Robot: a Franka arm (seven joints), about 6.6 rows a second.
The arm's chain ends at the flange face. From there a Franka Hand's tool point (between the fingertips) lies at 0.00 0.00 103.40 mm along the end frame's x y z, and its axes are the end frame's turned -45 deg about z.
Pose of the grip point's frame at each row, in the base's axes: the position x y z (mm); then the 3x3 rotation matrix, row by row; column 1 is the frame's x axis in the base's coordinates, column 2 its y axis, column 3 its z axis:
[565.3 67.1 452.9], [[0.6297 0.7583 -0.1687], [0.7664 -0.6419 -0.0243], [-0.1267 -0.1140 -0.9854]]
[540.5 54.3 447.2], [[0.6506 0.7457 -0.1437], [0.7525 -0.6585 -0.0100], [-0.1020 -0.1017 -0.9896]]
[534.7 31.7 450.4], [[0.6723 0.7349 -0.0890], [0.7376 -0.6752 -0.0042], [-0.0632 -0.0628 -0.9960]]
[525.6 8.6 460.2], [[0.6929 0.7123 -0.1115], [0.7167 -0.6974 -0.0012], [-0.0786 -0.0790 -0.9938]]
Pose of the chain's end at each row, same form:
[582.7 69.6 554.8], [[0.9815 0.0909 -0.1687], [0.0880 -0.9958 -0.0243], [-0.1702 0.0090 -0.9854]]
[555.4 55.3 549.5], [[0.9873 0.0672 -0.1437], [0.0665 -0.9977 -0.0100], [-0.1440 0.0002 -0.9896]]
[543.9 32.1 553.4], [[0.9950 0.0443 -0.0890], [0.0441 -0.9990 -0.0042], [-0.0891 0.0003 -0.9960]]
[537.1 8.7 563.0], [[0.9936 0.0137 -0.1115], [0.0136 -0.9999 -0.0012], [-0.1114 -0.0003 -0.9938]]

